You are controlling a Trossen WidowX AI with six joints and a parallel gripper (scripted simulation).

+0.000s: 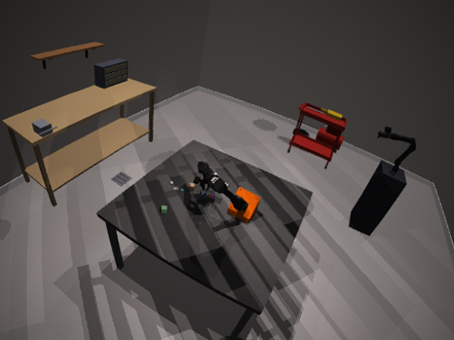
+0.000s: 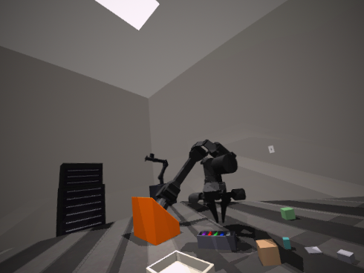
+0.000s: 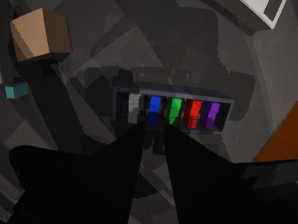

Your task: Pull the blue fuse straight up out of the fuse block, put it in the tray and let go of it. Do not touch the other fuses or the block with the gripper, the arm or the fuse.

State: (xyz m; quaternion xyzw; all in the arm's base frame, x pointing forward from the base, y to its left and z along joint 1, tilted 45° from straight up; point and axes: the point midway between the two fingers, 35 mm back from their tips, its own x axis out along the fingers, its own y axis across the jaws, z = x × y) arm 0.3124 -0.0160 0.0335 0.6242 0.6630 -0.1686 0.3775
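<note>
The blue fuse lies 5 cm below my gripper tip. The rest, counted from my gripper tip: white tray 19 cm to the right, 7 cm below, 2 cm behind.
</note>
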